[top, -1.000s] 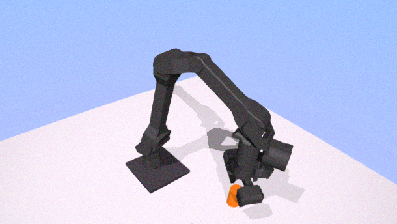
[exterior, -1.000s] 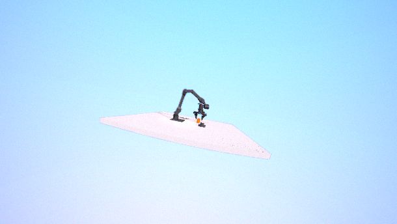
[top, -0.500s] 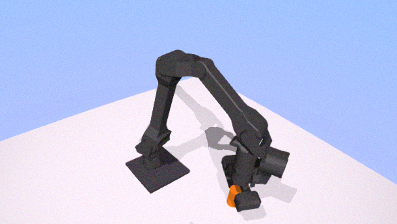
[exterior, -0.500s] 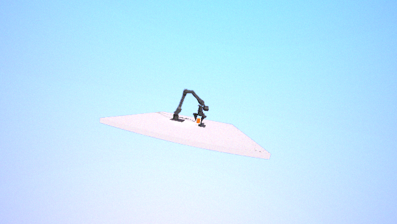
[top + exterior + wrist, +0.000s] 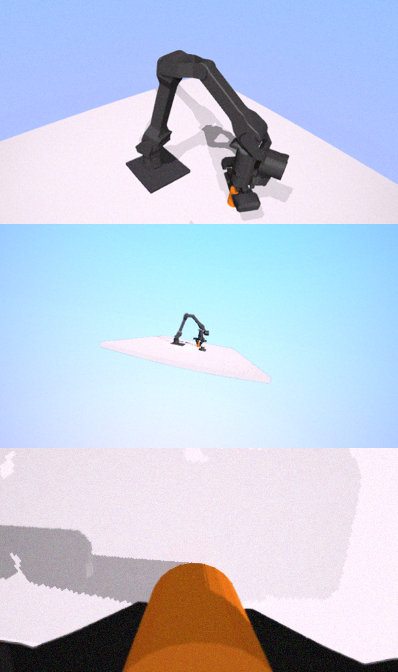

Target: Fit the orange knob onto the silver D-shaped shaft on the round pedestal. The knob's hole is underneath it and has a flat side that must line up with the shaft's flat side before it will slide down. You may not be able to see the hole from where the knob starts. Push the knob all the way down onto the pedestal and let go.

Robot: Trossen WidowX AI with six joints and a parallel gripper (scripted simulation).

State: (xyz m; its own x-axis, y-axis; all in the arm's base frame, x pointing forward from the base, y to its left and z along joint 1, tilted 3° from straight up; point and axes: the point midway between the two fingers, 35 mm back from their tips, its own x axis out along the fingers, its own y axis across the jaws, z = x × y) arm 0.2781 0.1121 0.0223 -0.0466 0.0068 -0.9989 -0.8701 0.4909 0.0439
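The dark pedestal lies 7 cm ahead of my gripper tip, 20 cm to the right of it and 2 cm above it. The rest, counted from my gripper tip: orange knob 3 cm above.
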